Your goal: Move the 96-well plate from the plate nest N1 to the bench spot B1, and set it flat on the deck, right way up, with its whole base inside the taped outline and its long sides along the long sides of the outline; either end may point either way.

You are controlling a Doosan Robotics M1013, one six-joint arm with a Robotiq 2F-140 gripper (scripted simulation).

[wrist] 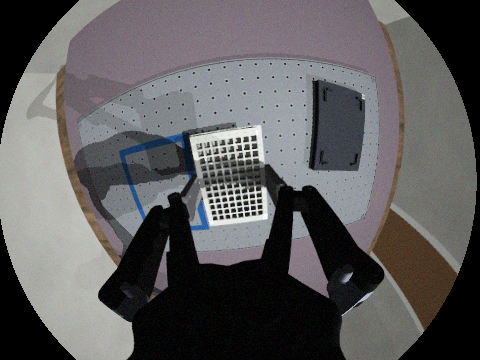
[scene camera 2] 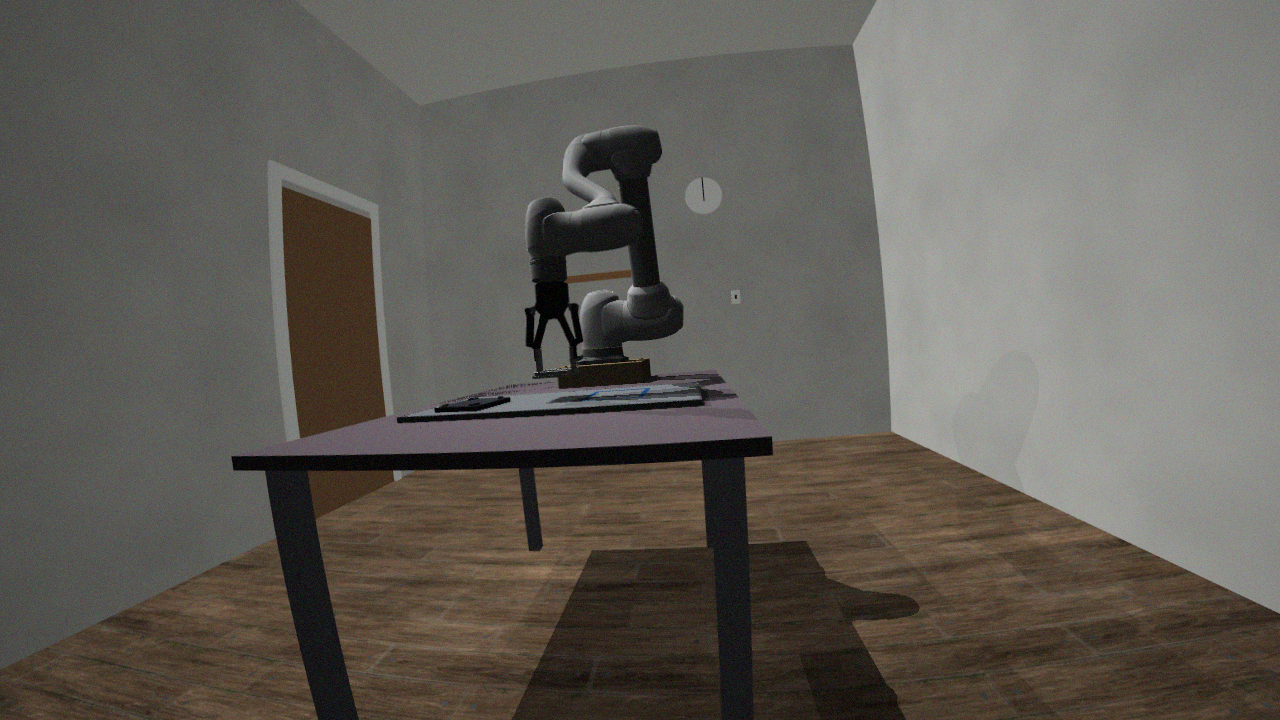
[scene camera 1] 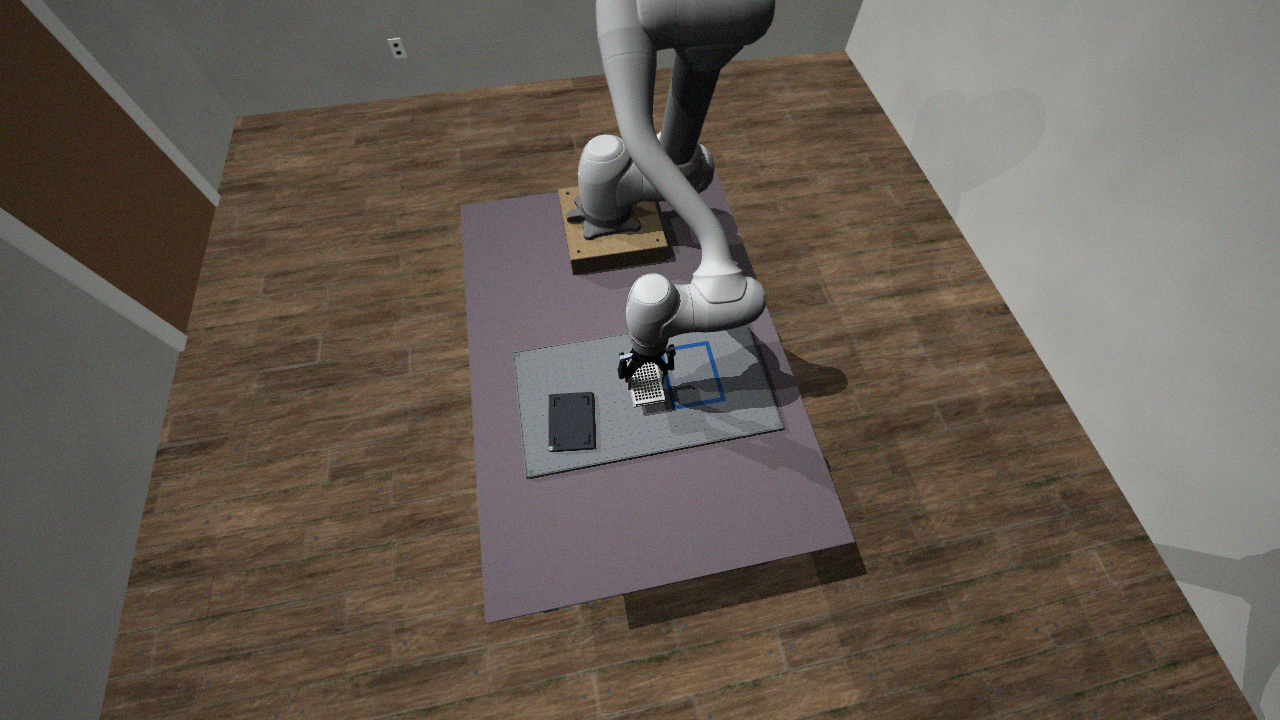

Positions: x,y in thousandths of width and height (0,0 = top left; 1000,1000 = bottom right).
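Observation:
The gripper (scene camera 1: 504,531) is visible, as is a dark plate nest N1 (scene camera 1: 446,583). Wrist view: the gripper (wrist: 484,496) and the dark plate nest N1 (wrist: 707,346). Scene camera 2: the gripper (scene camera 2: 436,519).

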